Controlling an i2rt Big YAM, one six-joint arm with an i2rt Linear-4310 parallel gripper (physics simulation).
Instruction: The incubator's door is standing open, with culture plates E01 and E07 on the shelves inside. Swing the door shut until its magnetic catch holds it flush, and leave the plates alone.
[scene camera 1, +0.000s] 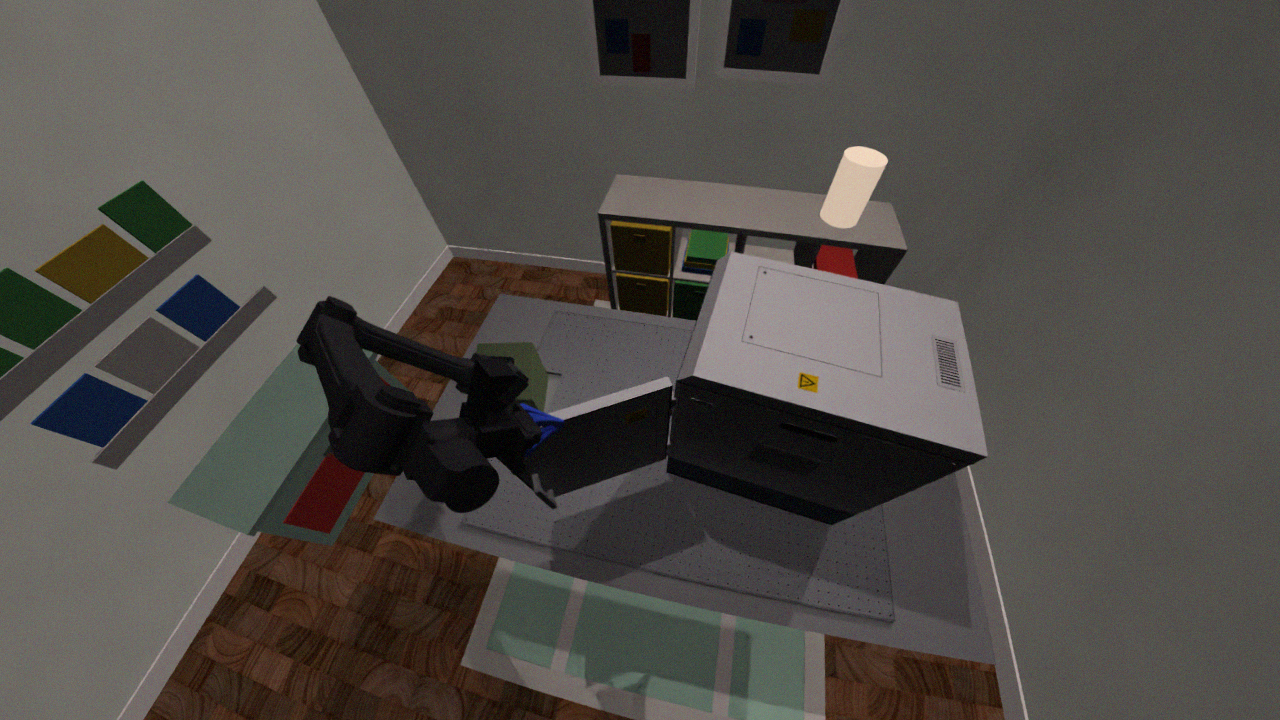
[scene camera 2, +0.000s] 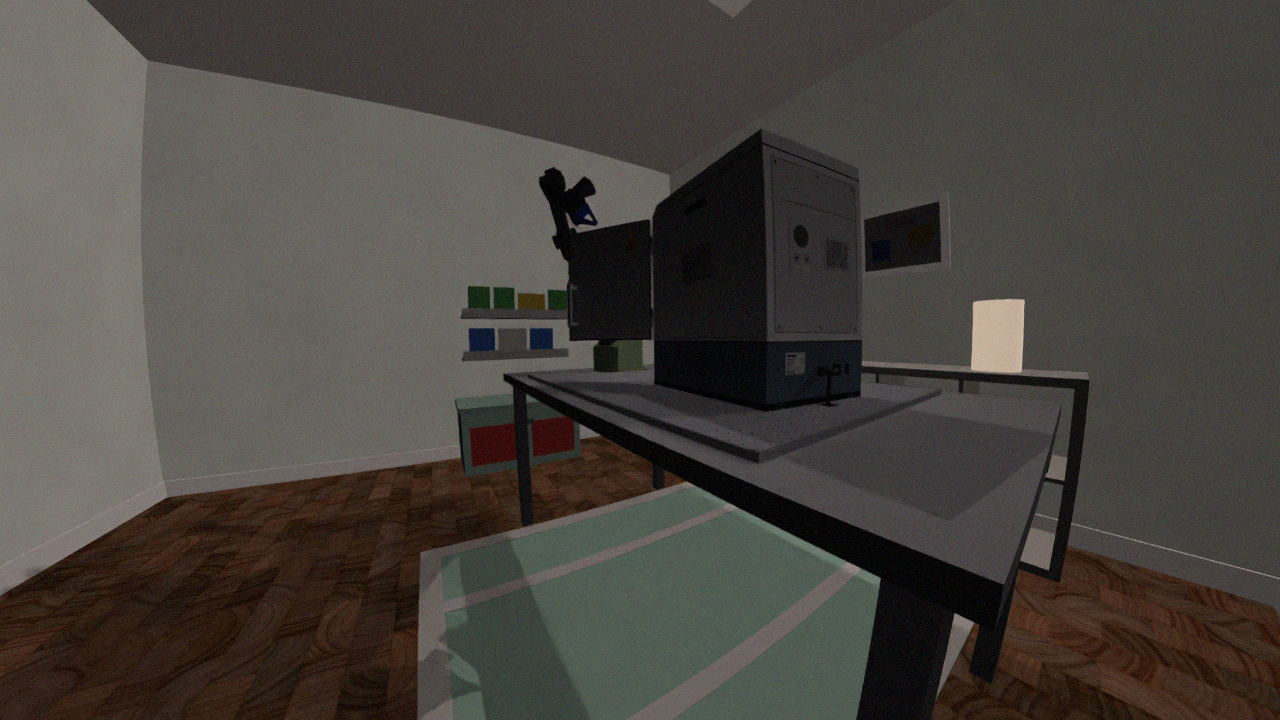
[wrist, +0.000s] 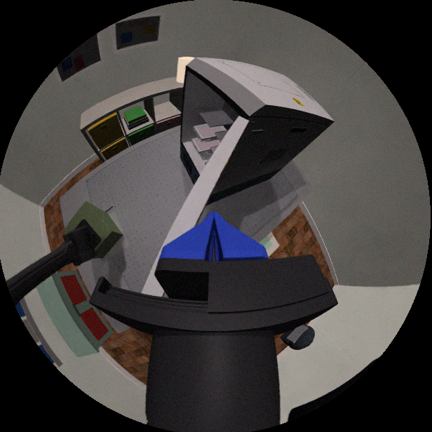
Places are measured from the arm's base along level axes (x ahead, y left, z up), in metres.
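Pixels of known places: gripper, between the fingertips: (scene camera 1: 562, 424) (scene camera 2: 596, 224).
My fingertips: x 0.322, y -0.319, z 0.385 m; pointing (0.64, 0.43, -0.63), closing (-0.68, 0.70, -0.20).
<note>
Ahead of a thing's pixels: the offset from my fingertips to its middle. "spot": to the spot under its first point. Level surfaces: height alone.
The incubator (scene camera 1: 814, 331) (scene camera 2: 716, 277) (wrist: 280, 145) stands upright with its door {spot: dy +0.034, dx +0.054, dz -0.142 m} (scene camera 1: 608, 438) (scene camera 2: 611, 282) (wrist: 202, 187) wide open, hinged at one front corner. My gripper (scene camera 1: 553, 422) (scene camera 2: 587, 217) (wrist: 213, 217) is shut and empty. Its blue fingers are near the top of the door, toward its free edge, on the outer-face side; whether they touch it I cannot tell. A grey handle {spot: dy -0.049, dx -0.081, dz -0.222 m} (scene camera 1: 543, 490) shows at the free edge. In the wrist view, pale plates (wrist: 205, 131) lie on the shelves inside, partly hidden by the door; their labels are unreadable.
The incubator stands on a perforated board {dz -0.527 m} (scene camera 1: 787, 559) (scene camera 2: 760, 449) on the table {dz -0.540 m} (scene camera 2: 966, 465). An olive block (scene camera 1: 532, 362) (scene camera 2: 617, 356) (wrist: 95, 227) is at my arm's base. A shelf unit (scene camera 1: 733, 201) with a lit lamp (scene camera 1: 853, 186) is behind.
</note>
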